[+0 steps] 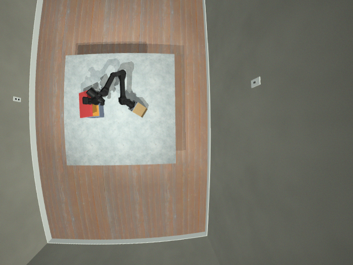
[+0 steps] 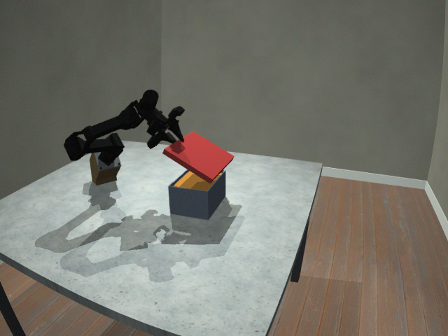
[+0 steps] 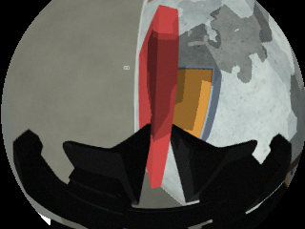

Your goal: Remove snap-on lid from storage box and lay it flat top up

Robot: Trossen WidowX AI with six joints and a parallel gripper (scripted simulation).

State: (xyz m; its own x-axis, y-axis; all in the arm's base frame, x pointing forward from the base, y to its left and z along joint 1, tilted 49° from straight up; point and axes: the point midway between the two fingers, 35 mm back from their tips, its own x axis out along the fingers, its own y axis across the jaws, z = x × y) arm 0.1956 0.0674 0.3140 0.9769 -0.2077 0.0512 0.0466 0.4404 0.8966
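Right now my hand is 10 cm short of the red lid, 3 cm to the left of it and 5 cm above it. The rest, counted from my hand: storage box (8 cm ahead, 1 cm to the right, 21 cm below).
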